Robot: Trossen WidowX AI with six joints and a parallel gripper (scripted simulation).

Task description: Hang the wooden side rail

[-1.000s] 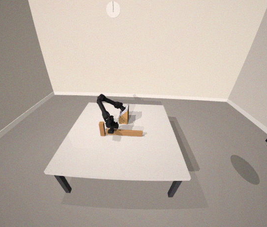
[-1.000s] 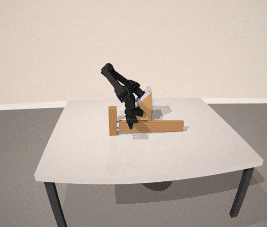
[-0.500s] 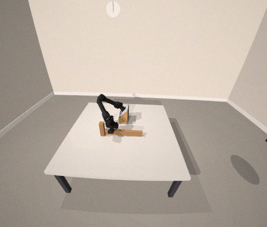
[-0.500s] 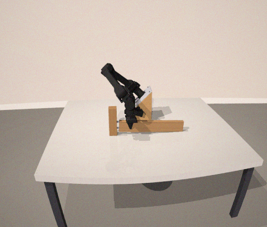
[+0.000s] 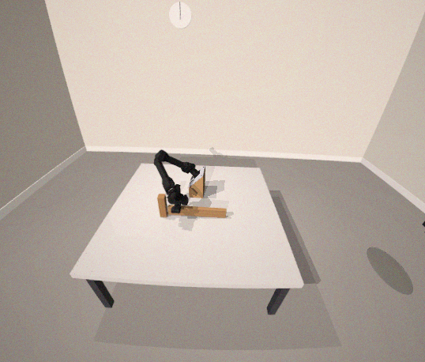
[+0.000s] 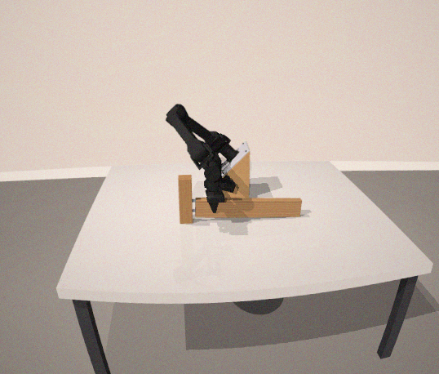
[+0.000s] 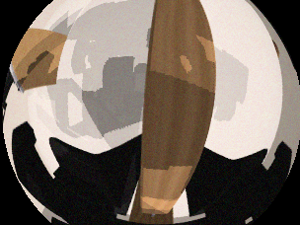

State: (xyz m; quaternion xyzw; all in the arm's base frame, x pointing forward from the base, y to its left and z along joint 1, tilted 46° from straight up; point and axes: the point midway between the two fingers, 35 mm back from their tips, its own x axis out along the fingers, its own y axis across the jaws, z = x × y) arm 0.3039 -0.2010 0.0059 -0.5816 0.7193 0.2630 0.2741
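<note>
My gripper tip is now 10 mm past the headboard post, 110 mm to the left of it and 40 mm below it.
</note>
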